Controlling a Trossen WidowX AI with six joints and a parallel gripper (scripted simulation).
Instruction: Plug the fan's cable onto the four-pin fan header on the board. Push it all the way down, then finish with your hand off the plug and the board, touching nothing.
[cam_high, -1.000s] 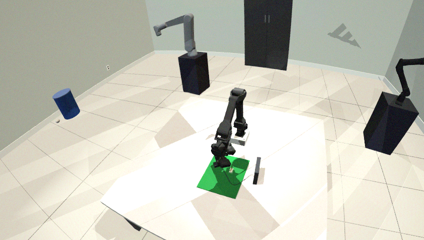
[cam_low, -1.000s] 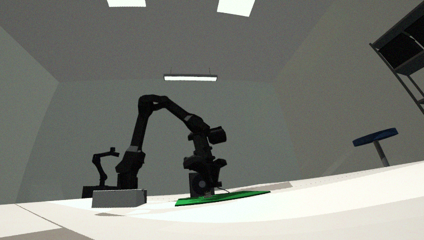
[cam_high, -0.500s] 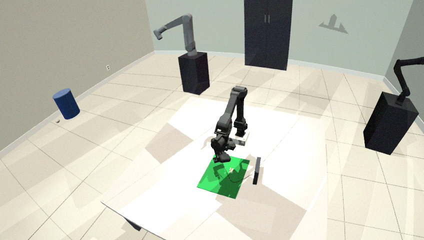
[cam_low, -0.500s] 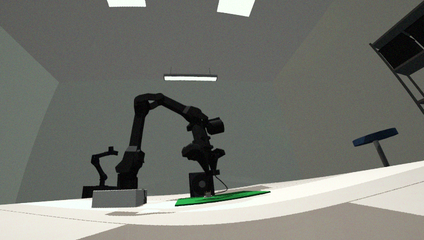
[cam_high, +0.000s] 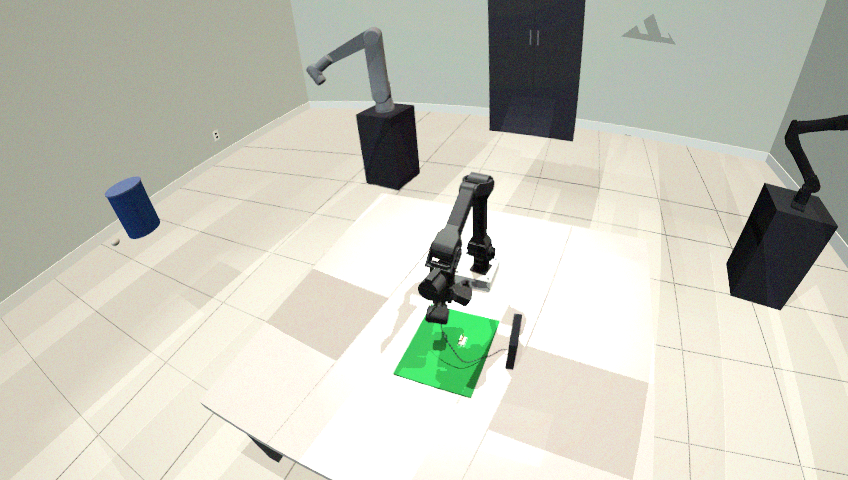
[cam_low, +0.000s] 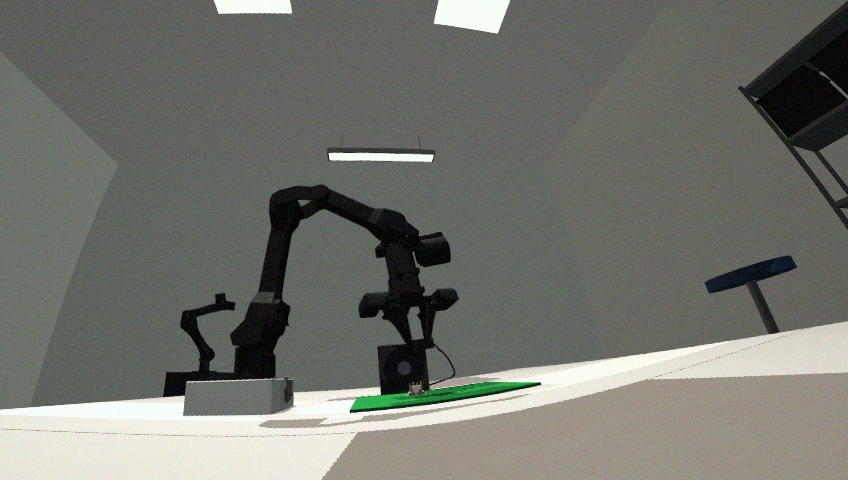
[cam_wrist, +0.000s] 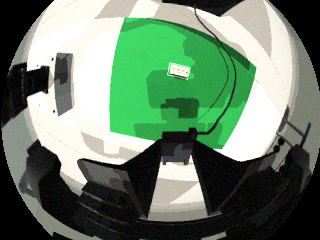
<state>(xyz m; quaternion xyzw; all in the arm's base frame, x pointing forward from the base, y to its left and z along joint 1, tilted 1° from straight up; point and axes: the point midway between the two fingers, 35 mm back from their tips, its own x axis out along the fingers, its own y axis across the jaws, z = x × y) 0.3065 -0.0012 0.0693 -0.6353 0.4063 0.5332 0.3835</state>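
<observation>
Now: the green board 110 mm below my gripper tip, 50 mm to the left of it and 20 mm ahead of it. Round my gripper tip: black plug (10 mm to the right); fan (230 mm to the left, 40 mm behind, 30 mm below); white four-pin header (90 mm below, 80 mm to the left, 10 mm behind).
</observation>
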